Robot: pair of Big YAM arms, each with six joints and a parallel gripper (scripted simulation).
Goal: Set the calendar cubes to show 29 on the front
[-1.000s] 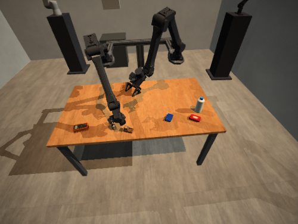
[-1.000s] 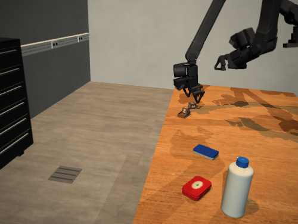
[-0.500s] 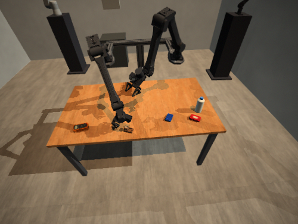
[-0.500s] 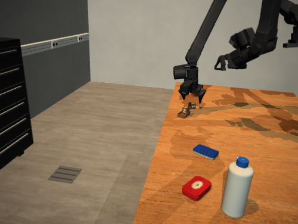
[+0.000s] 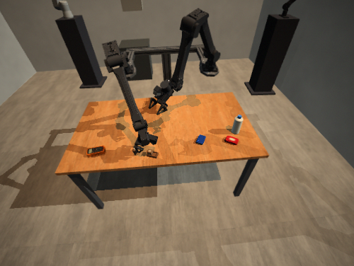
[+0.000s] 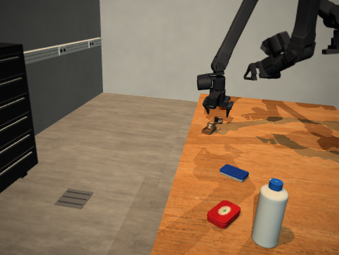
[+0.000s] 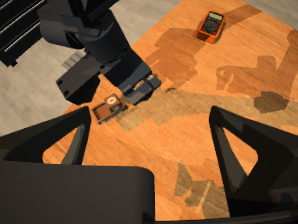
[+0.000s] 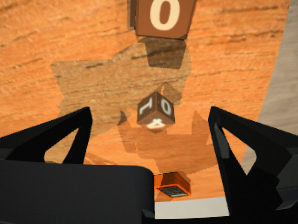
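The cube lies 50 mm to the right of my right hand and 50 mm below it. Also, from my right hand: brown calendar tray 80 mm to the left, 60 mm below, 30 mm ahead; red tin 690 mm to the left, 70 mm behind, 50 mm below; blue block 460 mm to the left, 100 mm behind, 50 mm below.
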